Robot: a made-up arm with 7 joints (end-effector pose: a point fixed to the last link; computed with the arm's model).
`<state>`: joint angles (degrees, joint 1 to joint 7).
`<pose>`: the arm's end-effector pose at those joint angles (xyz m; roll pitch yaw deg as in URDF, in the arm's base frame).
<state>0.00 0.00 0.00 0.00 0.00 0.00 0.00</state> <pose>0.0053 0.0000 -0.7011 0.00 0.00 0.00</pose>
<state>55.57 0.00 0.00 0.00 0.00 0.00 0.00</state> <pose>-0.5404 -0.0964 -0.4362 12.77 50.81 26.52</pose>
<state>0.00 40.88 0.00 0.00 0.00 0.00 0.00</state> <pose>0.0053 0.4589 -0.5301 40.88 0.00 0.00</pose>
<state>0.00 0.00 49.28 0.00 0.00 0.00 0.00</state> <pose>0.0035 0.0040 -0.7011 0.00 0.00 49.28</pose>
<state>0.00 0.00 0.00 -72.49 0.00 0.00 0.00</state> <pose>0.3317 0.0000 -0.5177 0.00 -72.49 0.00</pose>
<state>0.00 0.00 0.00 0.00 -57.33 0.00 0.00</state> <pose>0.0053 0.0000 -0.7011 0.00 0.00 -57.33</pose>
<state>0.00 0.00 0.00 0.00 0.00 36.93 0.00</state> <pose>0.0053 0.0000 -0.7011 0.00 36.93 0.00</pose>
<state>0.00 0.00 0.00 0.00 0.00 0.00 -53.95</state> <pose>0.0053 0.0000 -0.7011 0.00 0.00 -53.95</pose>
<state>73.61 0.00 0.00 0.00 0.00 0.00 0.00</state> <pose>-0.6306 -0.1600 -0.2615 32.21 64.36 49.31</pose>
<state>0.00 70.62 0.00 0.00 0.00 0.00 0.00</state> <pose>0.0053 0.6614 -0.2326 70.62 0.00 0.00</pose>
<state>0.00 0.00 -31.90 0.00 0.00 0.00 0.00</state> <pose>0.0045 -0.0028 -0.7011 0.00 0.00 -31.90</pose>
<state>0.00 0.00 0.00 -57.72 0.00 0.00 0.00</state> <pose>0.2888 0.0000 -0.5869 0.00 -57.72 0.00</pose>
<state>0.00 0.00 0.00 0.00 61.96 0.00 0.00</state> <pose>0.0053 0.0000 -0.7011 0.00 0.00 61.96</pose>
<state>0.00 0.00 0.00 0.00 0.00 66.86 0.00</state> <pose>0.0053 0.0000 -0.7011 0.00 66.86 0.00</pose>
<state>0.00 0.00 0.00 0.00 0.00 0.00 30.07</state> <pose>0.0053 0.0000 -0.7011 0.00 0.00 30.07</pose>
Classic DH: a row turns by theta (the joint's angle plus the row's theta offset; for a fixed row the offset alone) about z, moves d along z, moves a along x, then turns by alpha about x. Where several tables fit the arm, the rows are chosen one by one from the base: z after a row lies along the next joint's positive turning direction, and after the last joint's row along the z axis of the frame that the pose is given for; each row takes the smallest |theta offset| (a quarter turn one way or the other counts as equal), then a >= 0, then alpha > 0; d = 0 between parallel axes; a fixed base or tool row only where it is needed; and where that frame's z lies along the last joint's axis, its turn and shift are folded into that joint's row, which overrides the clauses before.
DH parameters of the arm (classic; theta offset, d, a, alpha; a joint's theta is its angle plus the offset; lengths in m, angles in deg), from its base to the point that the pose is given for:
base (fixed): 0 0 0 -70
joint 1: 90 0 0 90
joint 2: 70 0 0 -90
joint 3: -90 -0.3868 0.0434 -90
joint 4: 0 0 -0.0381 90
joint 5: 0 -0.3143 0 -90
joint 6: 0 0 0 90
joint 7: 0 0 0 0

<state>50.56 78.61 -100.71 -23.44 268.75 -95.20 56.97</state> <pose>-0.3799 0.5855 -0.0853 -156.06 18.06 -94.47</pose>
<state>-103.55 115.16 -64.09 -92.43 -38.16 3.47 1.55</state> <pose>0.2399 0.3375 0.3561 150.83 41.70 -51.20</pose>
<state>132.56 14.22 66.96 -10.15 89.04 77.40 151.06</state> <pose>-0.5355 -0.1708 0.4265 -31.02 41.33 -29.36</pose>
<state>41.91 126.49 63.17 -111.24 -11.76 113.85 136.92</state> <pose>0.3762 0.1321 0.2424 -132.58 -13.76 -172.88</pose>
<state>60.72 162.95 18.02 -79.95 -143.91 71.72 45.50</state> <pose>0.5509 0.2144 0.0051 -7.20 52.63 79.89</pose>
